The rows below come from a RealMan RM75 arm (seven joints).
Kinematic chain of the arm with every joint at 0, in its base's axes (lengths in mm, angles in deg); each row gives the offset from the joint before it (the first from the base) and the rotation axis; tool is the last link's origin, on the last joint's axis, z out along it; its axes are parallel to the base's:
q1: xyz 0 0 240.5 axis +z
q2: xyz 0 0 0 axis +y
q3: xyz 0 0 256 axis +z
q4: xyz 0 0 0 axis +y
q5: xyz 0 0 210 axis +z
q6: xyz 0 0 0 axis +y
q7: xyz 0 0 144 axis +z
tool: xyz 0 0 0
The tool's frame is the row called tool.
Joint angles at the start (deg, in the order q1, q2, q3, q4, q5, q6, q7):
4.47, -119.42, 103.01, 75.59, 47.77, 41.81, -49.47
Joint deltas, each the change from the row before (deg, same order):
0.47, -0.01, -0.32, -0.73, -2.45, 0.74, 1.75
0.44, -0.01, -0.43, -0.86, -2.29, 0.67, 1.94
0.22, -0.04, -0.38, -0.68, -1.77, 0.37, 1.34
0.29, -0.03, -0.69, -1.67, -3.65, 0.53, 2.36
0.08, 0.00, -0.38, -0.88, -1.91, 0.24, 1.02
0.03, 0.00, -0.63, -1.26, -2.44, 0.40, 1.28
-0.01, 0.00, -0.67, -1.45, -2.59, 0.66, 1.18
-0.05, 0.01, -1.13, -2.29, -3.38, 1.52, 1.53
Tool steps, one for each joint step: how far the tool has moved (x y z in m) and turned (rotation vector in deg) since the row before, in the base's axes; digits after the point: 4 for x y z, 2 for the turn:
-0.0041, -0.0009, 0.0031, 1.04, -1.09, 0.57
-0.0052, -0.0007, 0.0031, 1.23, -0.71, 0.67
-0.0039, 0.0001, 0.0026, 0.99, -0.62, 0.66
-0.0094, 0.0005, 0.0045, 1.76, -1.36, 1.82
-0.0049, 0.0005, 0.0026, 0.88, -0.82, 1.04
-0.0070, 0.0008, 0.0037, 1.22, -1.04, 1.40
-0.0074, 0.0004, 0.0038, 1.23, -1.29, 1.41
-0.0109, -0.0003, 0.0057, 1.79, -1.77, 1.70

